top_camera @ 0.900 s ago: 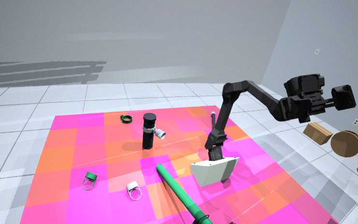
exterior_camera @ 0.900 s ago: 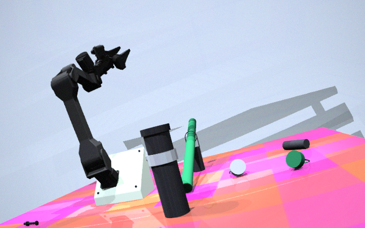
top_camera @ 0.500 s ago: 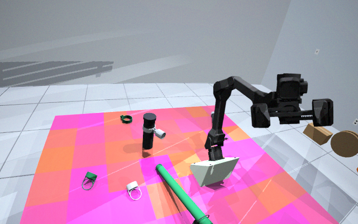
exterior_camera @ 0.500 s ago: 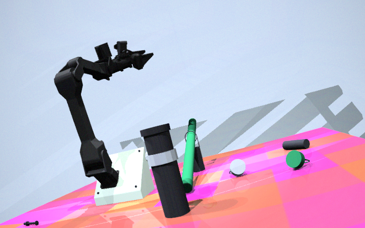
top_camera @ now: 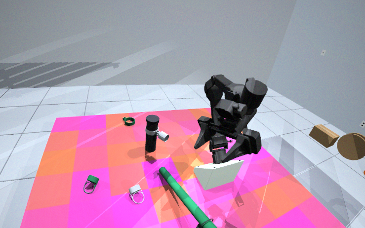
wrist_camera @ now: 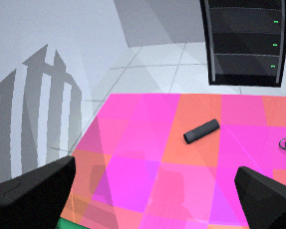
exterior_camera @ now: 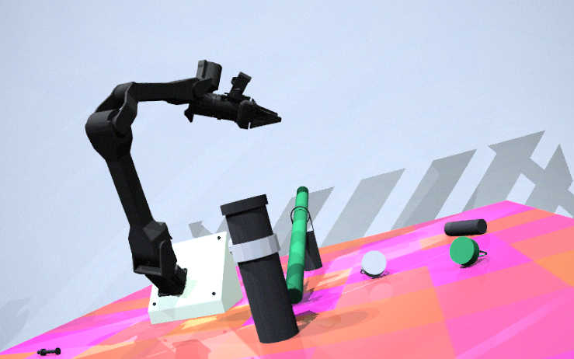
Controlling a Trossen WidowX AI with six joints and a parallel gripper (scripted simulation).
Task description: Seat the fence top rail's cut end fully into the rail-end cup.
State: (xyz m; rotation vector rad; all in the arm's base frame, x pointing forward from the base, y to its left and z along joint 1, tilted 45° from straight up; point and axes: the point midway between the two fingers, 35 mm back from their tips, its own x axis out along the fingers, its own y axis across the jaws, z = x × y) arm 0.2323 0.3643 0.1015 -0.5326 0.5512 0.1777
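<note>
Right now my gripper tip is 1 cm short of the brace band, 41 cm to the left of it and 25 cm above it. The rest, counted from my gripper tip: bolt: 48 cm behind, 40 cm to the right, 37 cm below.
</note>
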